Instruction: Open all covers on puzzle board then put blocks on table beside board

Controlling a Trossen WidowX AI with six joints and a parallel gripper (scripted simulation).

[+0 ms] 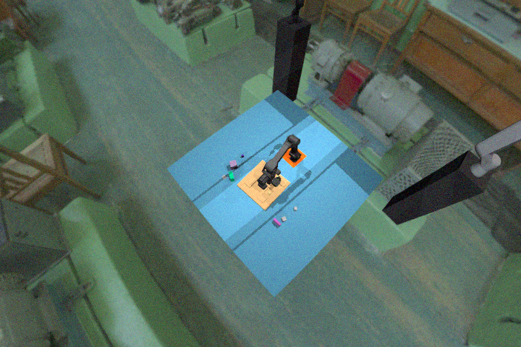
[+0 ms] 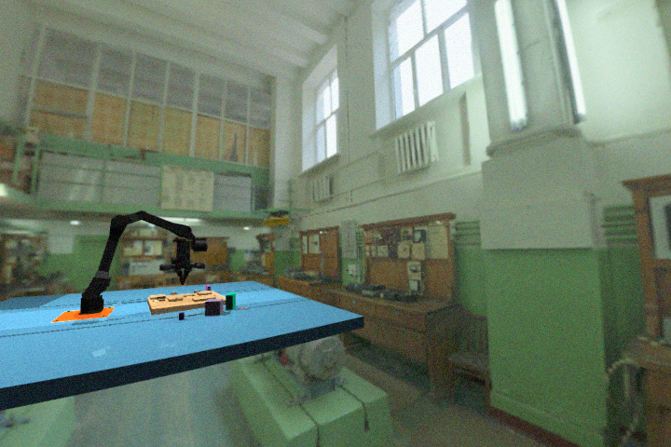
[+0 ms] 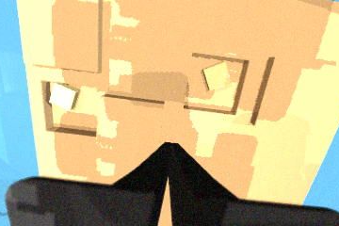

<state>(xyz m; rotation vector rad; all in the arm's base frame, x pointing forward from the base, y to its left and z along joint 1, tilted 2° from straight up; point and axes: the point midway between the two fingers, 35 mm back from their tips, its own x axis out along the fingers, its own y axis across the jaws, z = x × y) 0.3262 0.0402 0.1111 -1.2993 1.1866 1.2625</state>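
My gripper tip is now 3 cm to the left of the tan puzzle board and 6 cm above it. The rest, counted from my gripper tip: magenta block (15 cm ahead, 25 cm to the left, 6 cm below); then lilac block (9 cm ahead, 32 cm to the right, 6 cm below); then green block (17 cm ahead, 24 cm to the right, 5 cm below).
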